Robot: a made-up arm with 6 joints.
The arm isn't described. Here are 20 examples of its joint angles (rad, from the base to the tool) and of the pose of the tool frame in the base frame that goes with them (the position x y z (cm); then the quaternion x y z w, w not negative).
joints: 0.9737 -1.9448 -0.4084 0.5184 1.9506 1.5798
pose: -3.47 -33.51 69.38 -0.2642 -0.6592 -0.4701 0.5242
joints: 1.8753 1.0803 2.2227 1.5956 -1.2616 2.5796
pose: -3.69 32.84 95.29 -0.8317 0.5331 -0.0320 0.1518
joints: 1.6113 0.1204 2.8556 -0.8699 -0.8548 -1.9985
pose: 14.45 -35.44 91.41 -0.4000 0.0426 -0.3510 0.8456
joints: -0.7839 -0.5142 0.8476 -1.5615 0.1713 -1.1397
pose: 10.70 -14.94 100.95 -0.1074 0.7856 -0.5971 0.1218
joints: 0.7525 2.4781 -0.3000 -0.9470 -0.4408 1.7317
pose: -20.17 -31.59 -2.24 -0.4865 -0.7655 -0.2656 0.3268
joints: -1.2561 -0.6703 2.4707 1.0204 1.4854 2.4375
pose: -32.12 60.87 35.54 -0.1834 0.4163 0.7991 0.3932
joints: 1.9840 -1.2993 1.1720 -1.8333 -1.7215 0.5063
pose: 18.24 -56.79 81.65 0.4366 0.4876 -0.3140 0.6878
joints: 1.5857 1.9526 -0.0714 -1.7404 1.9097 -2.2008
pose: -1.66 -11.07 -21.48 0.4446 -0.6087 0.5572 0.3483
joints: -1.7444 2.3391 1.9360 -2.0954 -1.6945 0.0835
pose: -1.97 -68.66 -24.06 0.3503 -0.7139 0.5128 0.3234
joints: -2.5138 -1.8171 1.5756 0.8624 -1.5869 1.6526
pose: 50.78 56.73 -1.08 -0.1788 0.3029 -0.9045 0.2411
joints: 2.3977 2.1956 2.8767 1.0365 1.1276 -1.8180
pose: -29.44 46.00 59.17 -0.2499 0.2541 -0.4077 0.8407
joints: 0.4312 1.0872 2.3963 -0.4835 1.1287 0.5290
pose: 47.71 3.23 86.45 -0.3575 -0.8224 0.2072 0.3910
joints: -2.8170 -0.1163 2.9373 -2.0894 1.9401 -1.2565
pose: 48.37 7.30 75.31 0.1892 0.3050 -0.8856 0.2948
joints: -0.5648 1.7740 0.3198 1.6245 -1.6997 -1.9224
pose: 45.06 -34.65 -27.70 0.0807 0.5191 -0.2551 0.8117
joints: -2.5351 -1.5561 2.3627 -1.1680 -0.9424 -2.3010
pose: 58.27 49.47 5.47 0.0404 0.1003 0.6127 0.7829
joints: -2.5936 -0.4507 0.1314 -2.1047 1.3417 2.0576
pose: -31.76 -25.55 72.82 -0.0271 -0.1835 -0.8583 0.4784
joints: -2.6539 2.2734 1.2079 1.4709 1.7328 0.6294
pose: -56.97 -23.09 -23.60 -0.2053 0.5037 0.1491 0.8258
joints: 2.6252 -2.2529 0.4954 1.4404 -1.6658 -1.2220
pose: 72.74 -29.93 12.65 0.9095 -0.1897 0.3686 0.0311
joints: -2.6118 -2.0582 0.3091 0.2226 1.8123 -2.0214
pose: 42.94 52.14 48.46 -0.1842 0.6524 0.7055 0.2069
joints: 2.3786 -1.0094 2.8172 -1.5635 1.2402 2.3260
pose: 52.13 -47.01 21.12 0.8697 -0.4796 -0.0087 0.1163
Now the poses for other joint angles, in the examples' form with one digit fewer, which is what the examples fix.
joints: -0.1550 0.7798 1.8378 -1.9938 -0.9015 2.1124
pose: 57.9 -1.5 88.4 -0.634 -0.225 0.671 0.313
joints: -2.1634 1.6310 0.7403 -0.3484 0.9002 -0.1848
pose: -49.8 -36.3 -15.0 -0.074 -0.185 -0.412 0.889
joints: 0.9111 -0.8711 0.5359 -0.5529 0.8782 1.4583
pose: 9.6 -12.1 96.7 -0.293 -0.640 0.276 0.655
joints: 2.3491 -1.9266 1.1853 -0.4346 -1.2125 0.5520
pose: 68.0 -45.0 28.7 -0.058 0.855 -0.492 0.154
